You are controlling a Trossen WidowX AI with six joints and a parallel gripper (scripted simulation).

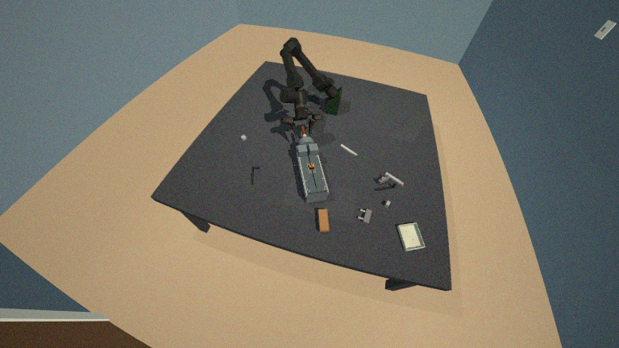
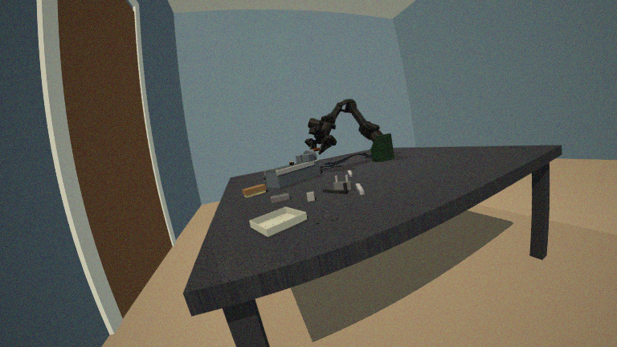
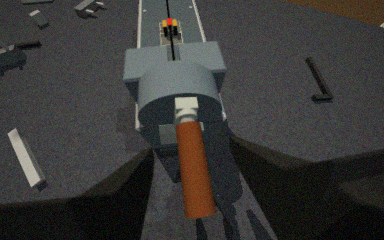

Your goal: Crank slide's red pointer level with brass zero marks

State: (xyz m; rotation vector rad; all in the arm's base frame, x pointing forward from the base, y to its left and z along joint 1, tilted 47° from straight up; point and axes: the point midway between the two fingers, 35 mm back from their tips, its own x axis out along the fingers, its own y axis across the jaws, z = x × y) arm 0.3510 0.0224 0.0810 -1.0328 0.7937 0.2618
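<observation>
Right now the crank is 10 mm above my gripper tip. The rest, counted from my gripper tip: orange crank handle (20 mm behind, 10 mm to the right, 20 mm above); red pointer (140 mm ahead, 100 mm to the left, 10 mm below); orange block (310 mm ahead, 230 mm to the left, 80 mm below).
</observation>
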